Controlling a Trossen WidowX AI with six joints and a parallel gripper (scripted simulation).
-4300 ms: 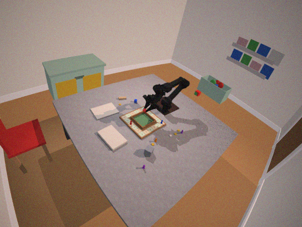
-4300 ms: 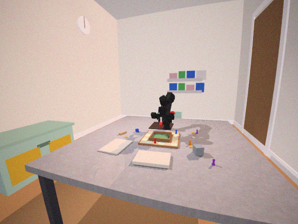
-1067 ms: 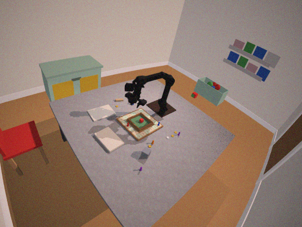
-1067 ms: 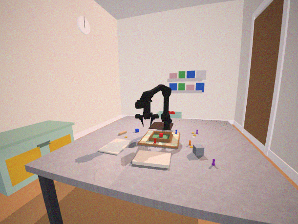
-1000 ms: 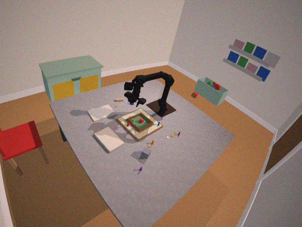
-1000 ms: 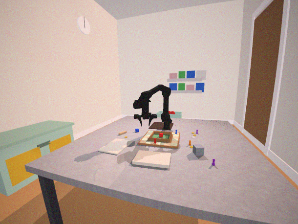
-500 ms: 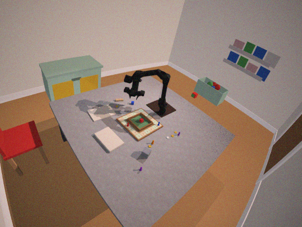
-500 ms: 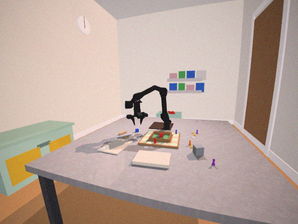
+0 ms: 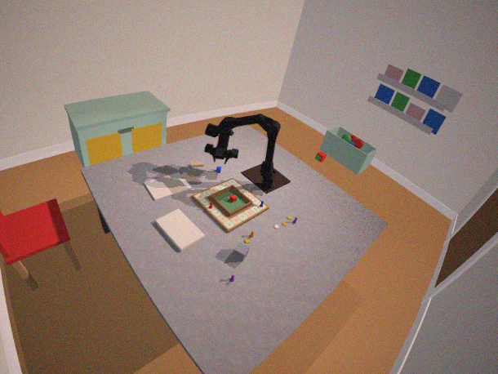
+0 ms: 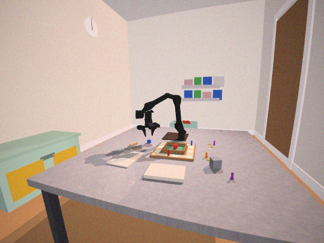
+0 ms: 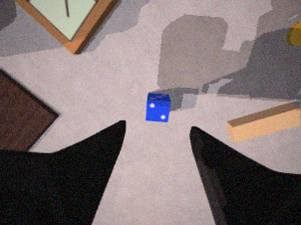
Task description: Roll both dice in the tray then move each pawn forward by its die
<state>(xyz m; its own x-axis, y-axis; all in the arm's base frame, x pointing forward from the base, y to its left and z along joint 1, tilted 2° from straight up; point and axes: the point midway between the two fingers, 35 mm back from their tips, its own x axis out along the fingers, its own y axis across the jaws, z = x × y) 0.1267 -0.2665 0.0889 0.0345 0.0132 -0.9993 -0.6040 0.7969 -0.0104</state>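
My gripper tip is now 25 cm short of the red pawn, 20 cm to the right of it and 3 cm above it. Round my gripper tip: wooden block: 11 cm to the right, 7 cm ahead, 5 cm below; then green tray: 23 cm to the left, 14 cm ahead, 5 cm below; then blue pawn: 35 cm to the left, 3 cm below, 3 cm ahead.
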